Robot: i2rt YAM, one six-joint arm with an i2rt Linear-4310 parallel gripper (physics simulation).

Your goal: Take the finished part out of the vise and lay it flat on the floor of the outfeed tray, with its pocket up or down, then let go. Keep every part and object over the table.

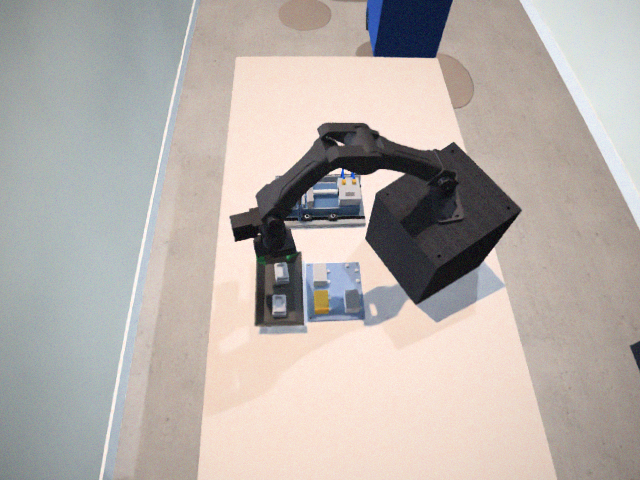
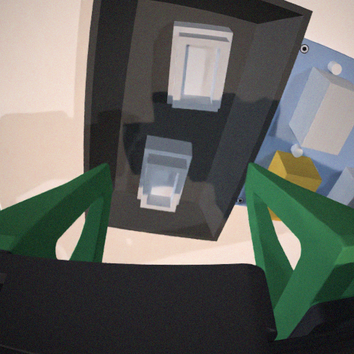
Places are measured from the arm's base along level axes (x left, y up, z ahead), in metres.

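Pixels of known places: gripper, fingertip midpoint: [image 1: 276,261]; arm's base, origin of the base link: [image 1: 443,189].
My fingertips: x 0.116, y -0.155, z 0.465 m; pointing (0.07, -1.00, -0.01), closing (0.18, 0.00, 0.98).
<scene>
For each thing: its top centre in the pictures, then the offset to it from my fingertips.
- vise, middle of its top: [image 1: 320,186] dx -0.287, dy -0.033, dz -0.146 m
- blue fixture plate, middle of its top: [image 1: 334,290] dx +0.041, dy -0.124, dz -0.169 m
- white block, middle of its top: [image 1: 319,272] dx -0.005, dy -0.088, dz -0.127 m
- yellow block, middle of its top: [image 1: 321,299] dx +0.085, dy -0.089, dz -0.125 m
- grey block, middle of its top: [image 1: 352,298] dx +0.087, dy -0.088, dz -0.216 m
The dark outfeed tray [image 1: 295,289] [image 2: 137,75] stands in front of the vise. Two light grey parts lie in it, apart from each other, both flat with the pocket up: one part [image 1: 281,272] [image 2: 200,70] towards the vise, the other part [image 1: 279,305] [image 2: 165,175] nearer the front. My gripper [image 1: 277,257] [image 2: 178,174] is open, above the tray, with no part held between its green fingers. The vise [image 1: 325,210] is partly hidden by my arm, so its left portion cannot be made out well.
A blue fixture plate [image 1: 336,281] [image 2: 285,107] stands right beside the tray, bearing a white block [image 1: 320,274] [image 2: 327,112], a yellow block [image 1: 321,301] [image 2: 295,170], a grey block [image 1: 352,300] and small pegs. The black robot base [image 1: 444,242] stands further right on the table.
</scene>
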